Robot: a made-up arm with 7 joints.
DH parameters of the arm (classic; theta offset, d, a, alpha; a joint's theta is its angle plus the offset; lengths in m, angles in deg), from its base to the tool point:
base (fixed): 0 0 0 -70
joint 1: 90 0 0 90
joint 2: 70 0 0 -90
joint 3: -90 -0.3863 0.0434 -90
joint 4: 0 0 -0.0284 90
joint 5: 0 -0.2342 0 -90
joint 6: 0 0 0 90
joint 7: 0 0 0 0
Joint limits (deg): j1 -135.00..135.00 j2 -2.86..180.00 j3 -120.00..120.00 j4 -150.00..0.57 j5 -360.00..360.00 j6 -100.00..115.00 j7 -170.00..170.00
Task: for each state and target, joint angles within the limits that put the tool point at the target. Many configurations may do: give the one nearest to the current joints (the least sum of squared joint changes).
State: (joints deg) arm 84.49 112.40 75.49 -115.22 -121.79 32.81 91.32
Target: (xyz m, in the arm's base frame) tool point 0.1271 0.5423 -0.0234
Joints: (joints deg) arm 107.82 108.79 50.89 -68.77 -121.79 32.81 91.32
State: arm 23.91 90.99 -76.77 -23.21 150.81 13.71 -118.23
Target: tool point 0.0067 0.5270 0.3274
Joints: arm 1.85 123.08 -78.91 0.38 150.81 13.71 -118.23
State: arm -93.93 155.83 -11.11 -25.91 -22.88 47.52 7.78
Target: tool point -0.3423 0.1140 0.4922
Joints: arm -56.82 173.43 -4.99 -38.74 -22.88 47.52 7.78
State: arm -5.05 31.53 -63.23 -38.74 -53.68 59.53 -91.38
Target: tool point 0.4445 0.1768 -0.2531
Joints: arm -36.06 50.65 -45.63 -75.32 -53.68 59.53 -91.38
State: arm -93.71 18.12 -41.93 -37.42 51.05 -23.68 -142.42
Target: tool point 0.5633 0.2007 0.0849
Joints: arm -76.07 52.95 -37.74 -43.83 51.05 -23.68 -142.42
